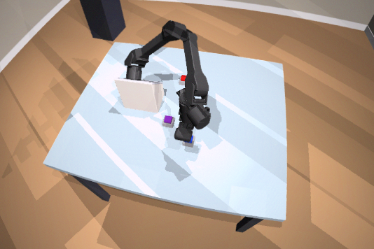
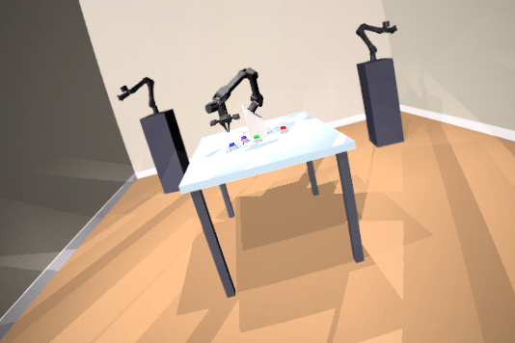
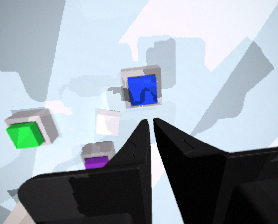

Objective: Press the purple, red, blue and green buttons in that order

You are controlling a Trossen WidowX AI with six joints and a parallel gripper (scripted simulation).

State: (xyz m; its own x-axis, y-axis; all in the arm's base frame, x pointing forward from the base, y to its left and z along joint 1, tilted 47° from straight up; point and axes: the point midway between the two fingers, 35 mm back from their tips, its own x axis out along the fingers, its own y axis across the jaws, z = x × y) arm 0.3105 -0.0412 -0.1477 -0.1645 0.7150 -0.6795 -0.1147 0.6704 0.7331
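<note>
My gripper tip is 16 cm to the right of the green button, 8 cm above it and 6 cm past it. Round my gripper tip: small white block (10 cm below, 6 cm behind, 5 cm to the left); blue button (8 cm below); purple button (12 cm behind, 8 cm below, 6 cm to the left).
</note>
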